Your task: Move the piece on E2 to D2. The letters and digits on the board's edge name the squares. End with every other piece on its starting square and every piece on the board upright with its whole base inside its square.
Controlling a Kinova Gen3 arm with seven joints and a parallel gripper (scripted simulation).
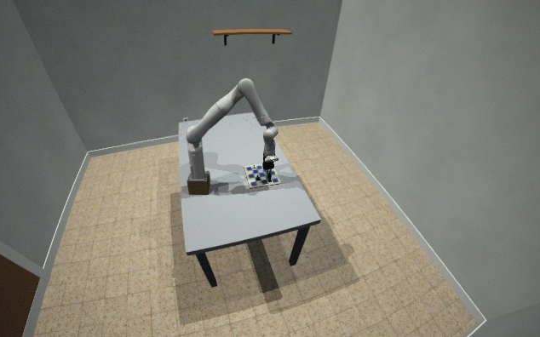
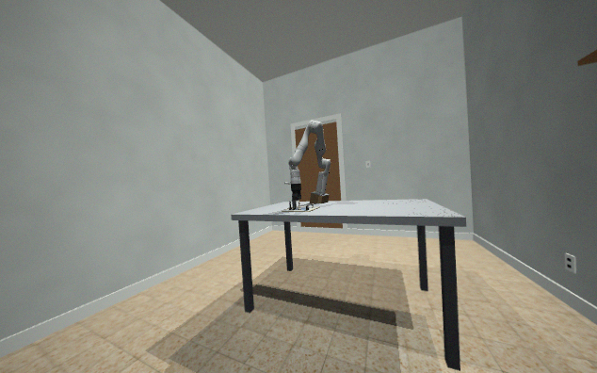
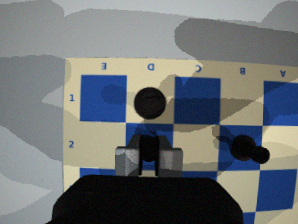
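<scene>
My hand is 3 cm to the left of the black chess piece. Round my hand: white pawn (7 cm behind, 12 cm to the left, 1 cm below); then chessboard (3 cm behind, 4 cm to the left, 3 cm below).
</scene>
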